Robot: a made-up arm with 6 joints.
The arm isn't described. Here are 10 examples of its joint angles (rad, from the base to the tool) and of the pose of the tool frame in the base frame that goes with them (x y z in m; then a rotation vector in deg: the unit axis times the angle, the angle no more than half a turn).
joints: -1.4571 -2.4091 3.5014 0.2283 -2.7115 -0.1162
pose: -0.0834 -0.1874 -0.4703 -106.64 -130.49 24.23
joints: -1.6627 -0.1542 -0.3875 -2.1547 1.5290 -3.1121
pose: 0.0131 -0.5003 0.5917 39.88 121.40 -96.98
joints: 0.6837 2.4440 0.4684 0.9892 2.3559 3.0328
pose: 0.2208 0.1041 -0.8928 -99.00 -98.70 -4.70
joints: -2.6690 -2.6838 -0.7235 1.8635 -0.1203 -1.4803
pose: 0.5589 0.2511 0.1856 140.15 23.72 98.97
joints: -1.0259 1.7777 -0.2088 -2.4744 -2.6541 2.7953
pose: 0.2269 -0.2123 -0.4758 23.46 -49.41 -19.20
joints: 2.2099 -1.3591 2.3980 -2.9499 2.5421 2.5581
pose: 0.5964 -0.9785 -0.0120 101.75 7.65 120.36
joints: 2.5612 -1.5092 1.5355 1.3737 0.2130 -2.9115
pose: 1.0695 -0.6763 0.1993 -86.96 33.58 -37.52
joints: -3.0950 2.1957 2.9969 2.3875 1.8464 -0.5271
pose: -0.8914 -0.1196 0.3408 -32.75 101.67 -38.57
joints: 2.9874 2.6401 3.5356 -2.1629 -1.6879 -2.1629
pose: -0.7658 0.0586 0.0904 124.49 -87.84 -1.20
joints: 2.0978 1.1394 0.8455 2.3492 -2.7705 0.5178
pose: -0.6667 0.9965 0.3565 -87.66 5.48 -56.18
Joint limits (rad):
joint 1: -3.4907..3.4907
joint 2: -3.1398..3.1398
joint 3: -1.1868..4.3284
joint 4: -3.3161..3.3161
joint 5: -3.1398..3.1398
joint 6: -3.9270..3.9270
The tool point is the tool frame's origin. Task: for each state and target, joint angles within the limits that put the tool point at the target. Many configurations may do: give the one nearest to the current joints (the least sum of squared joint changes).
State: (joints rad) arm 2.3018 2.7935 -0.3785 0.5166 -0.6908 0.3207
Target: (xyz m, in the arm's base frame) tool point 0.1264 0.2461 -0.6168
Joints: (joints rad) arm 1.4601 2.0130 -0.1342 0.4008 -0.6908 0.3207
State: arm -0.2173 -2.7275 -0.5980 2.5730 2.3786 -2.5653
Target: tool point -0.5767 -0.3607 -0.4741
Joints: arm 0.6749 -3.0740 0.0345 2.3986 2.3786 -2.5653
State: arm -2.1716 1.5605 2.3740 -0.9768 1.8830 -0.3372
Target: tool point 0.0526 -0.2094 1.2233
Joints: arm -1.2507 0.8212 2.9496 -1.4209 1.8830 -0.3372
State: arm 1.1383 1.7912 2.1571 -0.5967 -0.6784 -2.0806
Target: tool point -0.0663 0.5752 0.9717
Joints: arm 1.8450 1.3531 3.0757 -0.5356 -0.6784 -2.0806
